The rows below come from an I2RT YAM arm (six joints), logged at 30 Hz.
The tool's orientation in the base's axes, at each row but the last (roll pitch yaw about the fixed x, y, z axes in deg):
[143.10 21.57 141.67]
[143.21 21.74 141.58]
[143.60 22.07 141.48]
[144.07 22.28 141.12]
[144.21 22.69 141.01]
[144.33 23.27 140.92]
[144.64 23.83 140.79]
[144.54 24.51 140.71]
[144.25 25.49 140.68]
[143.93 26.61 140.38]
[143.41 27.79 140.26]
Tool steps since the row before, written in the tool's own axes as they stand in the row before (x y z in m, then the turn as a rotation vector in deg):
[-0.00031 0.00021 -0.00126 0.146 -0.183 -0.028]
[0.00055 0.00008 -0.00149 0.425 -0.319 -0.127]
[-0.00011 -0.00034 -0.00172 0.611 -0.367 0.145]
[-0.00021 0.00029 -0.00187 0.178 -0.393 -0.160]
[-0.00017 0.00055 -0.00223 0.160 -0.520 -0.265]
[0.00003 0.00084 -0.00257 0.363 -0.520 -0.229]
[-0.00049 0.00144 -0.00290 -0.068 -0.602 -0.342]
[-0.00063 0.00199 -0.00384 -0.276 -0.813 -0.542]
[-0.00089 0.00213 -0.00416 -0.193 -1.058 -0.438]
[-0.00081 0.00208 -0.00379 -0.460 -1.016 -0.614]
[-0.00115 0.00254 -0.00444 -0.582 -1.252 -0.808]
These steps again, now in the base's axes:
[-0.00047 -0.00038 0.00117 -0.182 -0.064 -0.135]
[-0.00128 -0.00005 0.00095 -0.489 -0.035 -0.240]
[-0.00107 -0.00080 0.00114 -0.475 0.111 -0.540]
[-0.00089 -0.00039 0.00164 -0.357 -0.241 -0.161]
[-0.00106 -0.00025 0.00203 -0.451 -0.377 -0.144]
[-0.00133 0.00003 0.00236 -0.573 -0.251 -0.251]
[-0.00097 0.00014 0.00312 -0.366 -0.591 -0.036]
[-0.00132 0.00029 0.00416 -0.414 -0.923 0.087]
[-0.00136 0.00021 0.00455 -0.484 -1.044 -0.154]
[-0.00127 0.00034 0.00420 -0.402 -1.202 0.115]
[-0.00143 0.00040 0.00503 -0.520 -1.502 0.185]

